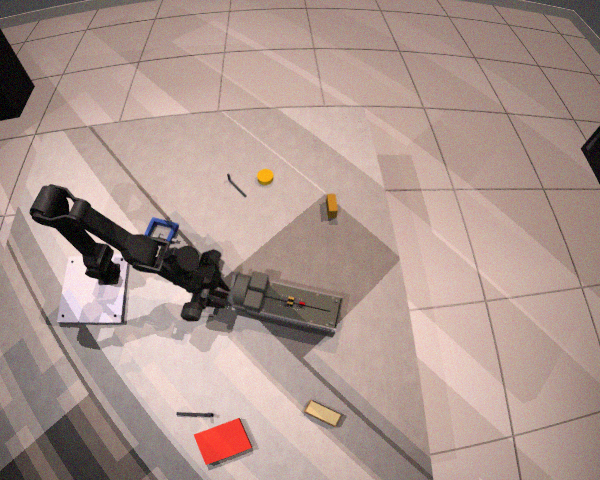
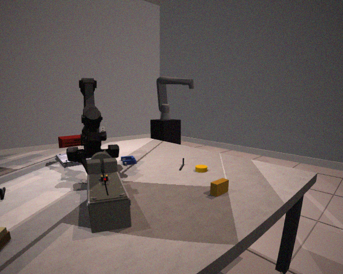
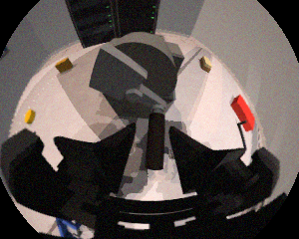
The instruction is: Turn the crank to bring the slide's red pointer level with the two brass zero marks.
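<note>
The dark crank handle lies 30 mm above my gripper tip, 20 mm behind it and 10 mm to the left of it. The rest, counted from my gripper tip: blue block (240 mm to the left, 200 mm behind, 40 mm below); red plate (360 mm to the right, 30 mm below, 30 mm behind); red pointer (190 mm ahead, 40 mm to the right, 40 mm above).
</note>
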